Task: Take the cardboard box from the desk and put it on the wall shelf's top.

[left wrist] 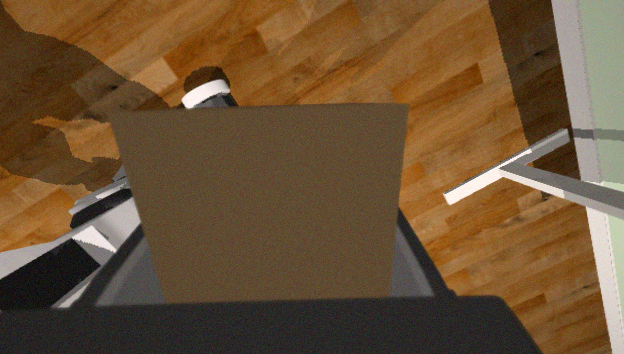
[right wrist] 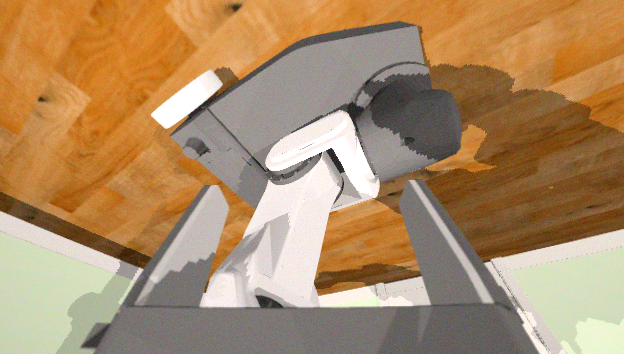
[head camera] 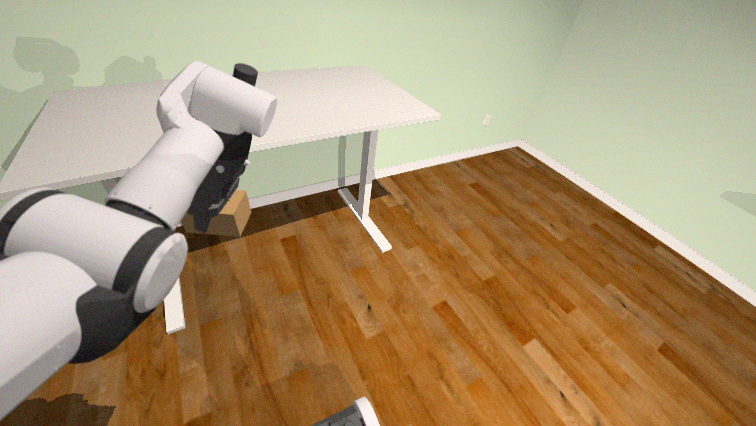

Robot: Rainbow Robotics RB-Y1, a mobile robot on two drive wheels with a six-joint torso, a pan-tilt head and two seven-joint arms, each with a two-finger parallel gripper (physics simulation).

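Frame: origin at the robot's base, x left, y ahead, z down, level; millimetres.
Where they show: left gripper, fingertip midpoint: (left wrist: 285, 189) (head camera: 211, 216); right gripper, fingertip midpoint: (right wrist: 312, 194).
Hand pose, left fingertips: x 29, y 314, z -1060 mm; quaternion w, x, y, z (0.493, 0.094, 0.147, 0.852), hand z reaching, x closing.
Each offset is from my left fingertips to the centre of the thing. "*": to the spot under its first point. Level surfaces: height alone.
The cardboard box @(dz -15, dx -13, dy -7 mm) (head camera: 236, 214) (left wrist: 280, 200) is held by my left gripper (head camera: 214, 224), in front of the desk's near edge and over the floor in the head camera. In the left wrist view the box fills the space between the fingers, whose sides show at its left and right. The white desk @(dz +110 mm) (head camera: 328, 97) stands behind my left arm in the head camera. My right gripper (right wrist: 312, 194) is open with nothing between its fingers; the robot's own base and torso show beyond them. The wall shelf does not show in these views.
A desk leg @(* dz +637, dx -799, dy +846 mm) (head camera: 368, 174) (left wrist: 472, 189) with a long foot stands on the wooden floor @(dz +1060 mm) (head camera: 449, 264). The green wall (head camera: 454, 47) runs behind the desk and meets another wall at the right. A white baseboard (head camera: 444, 158) runs along the wall.
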